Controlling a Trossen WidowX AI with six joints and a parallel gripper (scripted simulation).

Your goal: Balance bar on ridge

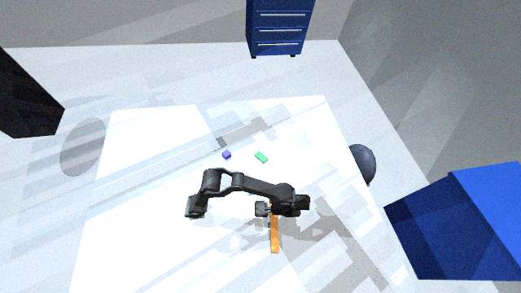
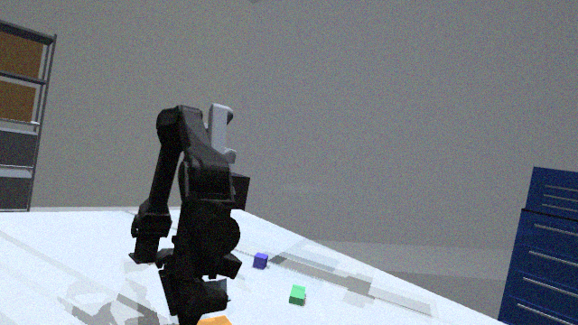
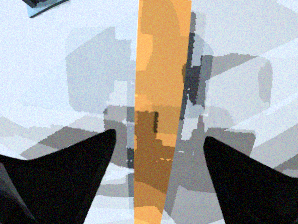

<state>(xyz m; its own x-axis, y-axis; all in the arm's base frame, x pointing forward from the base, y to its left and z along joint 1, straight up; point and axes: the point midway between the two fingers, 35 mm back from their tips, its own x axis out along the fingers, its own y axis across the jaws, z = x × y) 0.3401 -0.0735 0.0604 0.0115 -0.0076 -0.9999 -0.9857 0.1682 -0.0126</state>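
My gripper tip is now 3 cm to the left of the bar, 2 cm above it and 1 cm past it. Also, from my gripper tip: green cube 30 cm to the left, 2 cm below; purple cube 34 cm to the left, 18 cm behind, 1 cm below.
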